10 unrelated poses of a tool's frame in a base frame.
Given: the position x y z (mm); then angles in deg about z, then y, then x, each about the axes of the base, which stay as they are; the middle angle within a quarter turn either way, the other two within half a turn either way.
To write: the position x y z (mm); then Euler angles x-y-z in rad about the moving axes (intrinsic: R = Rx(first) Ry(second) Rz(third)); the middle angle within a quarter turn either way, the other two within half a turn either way. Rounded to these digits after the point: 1 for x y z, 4 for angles.
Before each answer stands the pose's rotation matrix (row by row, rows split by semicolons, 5 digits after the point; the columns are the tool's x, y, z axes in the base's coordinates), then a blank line. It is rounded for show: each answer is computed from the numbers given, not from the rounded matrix.
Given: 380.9 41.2 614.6 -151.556 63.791 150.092
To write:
-0.38833 0.21036 0.89719; 0.01953 0.97526 -0.22021; -0.92131 -0.06800 -0.38283

380.9 41.2 614.6 2.6196 1.1134 -2.6452
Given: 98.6 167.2 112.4 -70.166 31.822 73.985
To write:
0.28830 0.79929 0.52728; -0.08756 0.57036 -0.81671; -0.95353 0.18929 0.23442

98.6 167.2 112.4 1.2913 0.5554 -1.2246
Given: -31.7 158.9 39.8 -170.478 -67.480 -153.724
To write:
-0.37773 0.06336 -0.92375; -0.25497 0.95197 0.16956; 0.89012 0.29957 -0.34343

-31.7 158.9 39.8 -2.6830 -1.1777 -2.9754
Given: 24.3 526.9 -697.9 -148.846 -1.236 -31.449
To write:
-0.85558 0.51722 -0.02157; -0.45098 -0.72425 0.52162; 0.25417 0.45601 0.85291

24.3 526.9 -697.9 -0.5489 -0.0216 -2.5979
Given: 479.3 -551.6 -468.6 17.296 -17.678 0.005
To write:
0.90970 -0.28327 -0.30367; 0.29728 0.95479 -0.00008; 0.28996 -0.09020 0.95278

479.3 -551.6 -468.6 0.0001 -0.3085 0.3019
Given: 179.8 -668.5 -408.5 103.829 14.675 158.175
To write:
-0.23123 -0.93934 0.25334; -0.92393 0.13044 -0.35965; 0.30478 -0.31722 -0.89804

179.8 -668.5 -408.5 2.7607 0.2561 1.8122
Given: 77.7 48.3 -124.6 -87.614 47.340 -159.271
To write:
0.02821 0.67706 0.73539; 0.92362 -0.29900 0.23985; 0.38227 0.67245 -0.63378

77.7 48.3 -124.6 -2.7798 0.8262 -1.5292
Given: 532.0 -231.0 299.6 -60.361 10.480 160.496
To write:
0.48628 0.85466 0.18189; 0.84932 -0.41337 -0.32830; -0.20540 0.31413 -0.92689

532.0 -231.0 299.6 2.8012 0.1829 -1.0535
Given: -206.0 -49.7 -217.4 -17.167 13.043 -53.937
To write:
0.93080 0.28754 0.22568; -0.34806 0.50860 0.78752; 0.11166 -0.81157 0.57349

-206.0 -49.7 -217.4 -0.9414 0.2276 -0.2996
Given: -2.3 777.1 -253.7 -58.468 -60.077 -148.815
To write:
0.26088 0.42518 -0.86670; 0.96388 -0.06489 0.25830; 0.05358 -0.90278 -0.42675

-2.3 777.1 -253.7 -2.5973 -1.0485 -1.0205
